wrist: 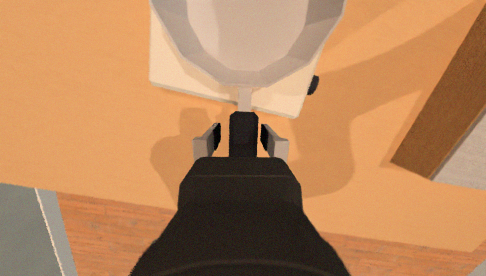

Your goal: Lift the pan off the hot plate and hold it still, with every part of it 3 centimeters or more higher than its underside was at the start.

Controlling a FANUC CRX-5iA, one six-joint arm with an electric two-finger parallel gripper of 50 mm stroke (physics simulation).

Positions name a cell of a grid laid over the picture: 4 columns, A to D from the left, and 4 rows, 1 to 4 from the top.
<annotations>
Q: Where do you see a cream hot plate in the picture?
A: B2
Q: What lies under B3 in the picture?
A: My gripper.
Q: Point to a grey pan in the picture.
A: At C1
</annotations>
